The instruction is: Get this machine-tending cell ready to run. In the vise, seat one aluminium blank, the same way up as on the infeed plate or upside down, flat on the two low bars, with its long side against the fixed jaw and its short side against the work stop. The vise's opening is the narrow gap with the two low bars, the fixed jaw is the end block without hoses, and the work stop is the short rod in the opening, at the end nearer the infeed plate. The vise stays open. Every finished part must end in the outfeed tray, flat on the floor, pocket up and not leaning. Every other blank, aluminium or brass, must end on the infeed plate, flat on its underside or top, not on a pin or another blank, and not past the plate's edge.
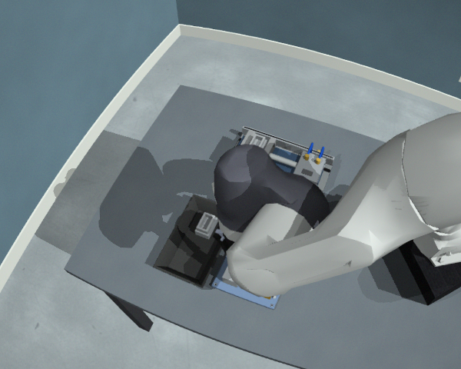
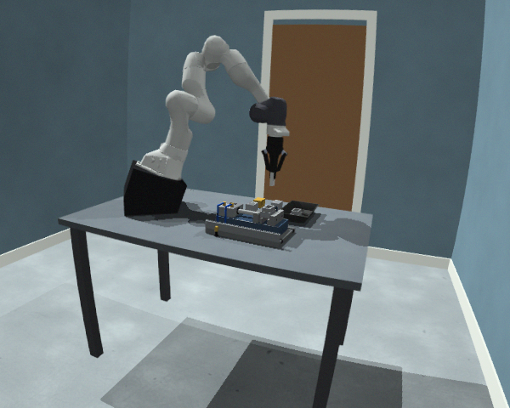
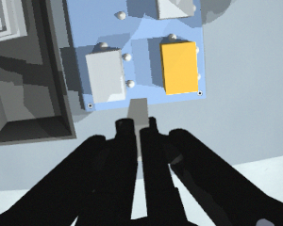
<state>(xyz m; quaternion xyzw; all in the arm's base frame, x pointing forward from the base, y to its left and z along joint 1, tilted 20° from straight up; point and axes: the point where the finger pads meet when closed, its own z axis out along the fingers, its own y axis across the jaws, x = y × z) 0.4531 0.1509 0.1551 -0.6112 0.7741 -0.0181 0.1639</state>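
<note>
My gripper is now 12 cm above the brass blank, 6 cm past it and 1 cm to the left of it. From my hand the other things lie so: blue infeed plate (14 cm below, 7 cm to the right, 2 cm behind); then vise hose block (35 cm to the right, 11 cm behind, 7 cm below); then moving jaw (38 cm to the right, 7 cm below, 2 cm ahead).
</note>
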